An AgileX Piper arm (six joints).
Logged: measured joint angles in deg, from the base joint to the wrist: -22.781, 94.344, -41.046, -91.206, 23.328, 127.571; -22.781, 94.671, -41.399, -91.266, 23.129, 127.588; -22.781, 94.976, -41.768, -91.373, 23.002, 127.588; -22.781, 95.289, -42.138, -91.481, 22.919, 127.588; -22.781, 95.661, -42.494, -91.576, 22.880, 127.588; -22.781, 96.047, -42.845, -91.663, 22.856, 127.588; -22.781, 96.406, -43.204, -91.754, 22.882, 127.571; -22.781, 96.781, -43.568, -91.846, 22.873, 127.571; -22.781, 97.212, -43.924, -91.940, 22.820, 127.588; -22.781, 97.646, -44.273, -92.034, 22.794, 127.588; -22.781, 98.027, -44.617, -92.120, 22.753, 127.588; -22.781, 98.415, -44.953, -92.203, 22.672, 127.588; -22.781, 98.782, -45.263, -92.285, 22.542, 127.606; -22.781, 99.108, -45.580, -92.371, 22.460, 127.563; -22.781, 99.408, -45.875, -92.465, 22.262, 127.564; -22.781, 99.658, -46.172, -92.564, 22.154, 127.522; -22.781, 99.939, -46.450, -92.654, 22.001, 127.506
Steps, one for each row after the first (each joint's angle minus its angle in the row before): 0.000, 0.327, -0.353, -0.060, -0.199, 0.017; 0.000, 0.305, -0.369, -0.107, -0.127, 0.000; 0.000, 0.313, -0.370, -0.108, -0.083, 0.000; 0.000, 0.372, -0.356, -0.095, -0.039, 0.000; 0.000, 0.386, -0.351, -0.087, -0.024, 0.000; 0.000, 0.359, -0.359, -0.091, 0.026, -0.017; 0.000, 0.375, -0.364, -0.092, -0.009, 0.000; 0.000, 0.431, -0.356, -0.094, -0.053, 0.017; 0.000, 0.434, -0.349, -0.094, -0.026, 0.000; 0.000, 0.381, -0.344, -0.086, -0.041, 0.000; 0.000, 0.388, -0.336, -0.083, -0.081, 0.000; 0.000, 0.367, -0.310, -0.082, -0.130, 0.018; 0.000, 0.326, -0.317, -0.086, -0.082, -0.043; 0.000, 0.300, -0.295, -0.094, -0.198, 0.001; 0.000, 0.250, -0.297, -0.099, -0.108, -0.042; 0.000, 0.281, -0.278, -0.090, -0.153, -0.016
